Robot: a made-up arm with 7 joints. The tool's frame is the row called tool.
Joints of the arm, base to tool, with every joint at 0 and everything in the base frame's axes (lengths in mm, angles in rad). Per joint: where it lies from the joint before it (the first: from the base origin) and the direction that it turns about. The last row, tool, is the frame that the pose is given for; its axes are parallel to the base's.
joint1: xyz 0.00 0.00 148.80 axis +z
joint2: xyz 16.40 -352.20 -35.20 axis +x
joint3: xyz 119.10 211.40 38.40 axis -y
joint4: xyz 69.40 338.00 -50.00 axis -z
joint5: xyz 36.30 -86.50 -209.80 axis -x
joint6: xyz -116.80 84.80 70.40 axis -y
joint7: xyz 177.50 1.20 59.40 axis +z
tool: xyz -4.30 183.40 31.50
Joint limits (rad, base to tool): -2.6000..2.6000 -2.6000..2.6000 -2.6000..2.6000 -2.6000..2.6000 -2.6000..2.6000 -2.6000..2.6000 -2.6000..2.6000
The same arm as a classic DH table. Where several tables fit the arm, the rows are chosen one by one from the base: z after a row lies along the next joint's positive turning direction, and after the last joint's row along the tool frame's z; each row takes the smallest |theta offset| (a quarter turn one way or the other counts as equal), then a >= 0, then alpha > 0; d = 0 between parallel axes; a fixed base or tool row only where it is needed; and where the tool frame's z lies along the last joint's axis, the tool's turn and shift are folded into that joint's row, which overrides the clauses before.
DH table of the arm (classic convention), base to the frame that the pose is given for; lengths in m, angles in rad. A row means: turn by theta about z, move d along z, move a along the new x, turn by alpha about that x. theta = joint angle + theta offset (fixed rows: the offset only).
joint1: theta_offset -1.5708  d 0.1136  a 0.3522  alpha -1.5708
joint2: theta_offset -1.5708  d 0.1355  a 0.0384  alpha -1.5708
joint3: theta_offset -1.5708  d -0.5494  a 0.0694  alpha 1.5708
joint4: theta_offset 1.5708  d 0.2598  a 0.0865  alpha -1.5708
joint5: theta_offset 1.5708  d 0.0805  a 0.0704  alpha 1.5708
joint6: theta_offset -1.5708  d -0.086  a 0.1775  alpha -1.5708
joint7: theta_offset -1.5474  d 0  a -0.1835  alpha 0
tool (fixed): theta_offset 1.5474  d 0.0909  a 0  alpha 0
Joint limits (rad, base to tool): -2.6..2.6 -2.6..2.6 -2.6..2.6 -2.6..2.6 -2.6..2.6 -2.6..2.6 -2.6..2.6

